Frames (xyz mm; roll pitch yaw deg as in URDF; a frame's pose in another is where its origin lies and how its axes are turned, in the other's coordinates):
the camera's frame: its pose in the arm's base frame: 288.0 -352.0 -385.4 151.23 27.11 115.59
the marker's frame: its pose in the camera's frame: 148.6 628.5 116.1 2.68 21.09 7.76
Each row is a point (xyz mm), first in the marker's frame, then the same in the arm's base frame.
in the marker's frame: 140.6 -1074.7 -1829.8
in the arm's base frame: -931.2 -546.2 866.5
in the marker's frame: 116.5 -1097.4 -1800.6
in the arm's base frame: -924.3 -573.4 832.4
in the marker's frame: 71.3 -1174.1 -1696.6
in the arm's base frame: -916.3 -633.2 709.5
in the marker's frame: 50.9 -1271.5 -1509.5
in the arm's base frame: -900.6 -668.6 501.2
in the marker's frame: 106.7 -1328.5 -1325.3
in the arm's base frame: -892.4 -619.2 306.8
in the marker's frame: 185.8 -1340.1 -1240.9
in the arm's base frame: -903.6 -543.2 219.5
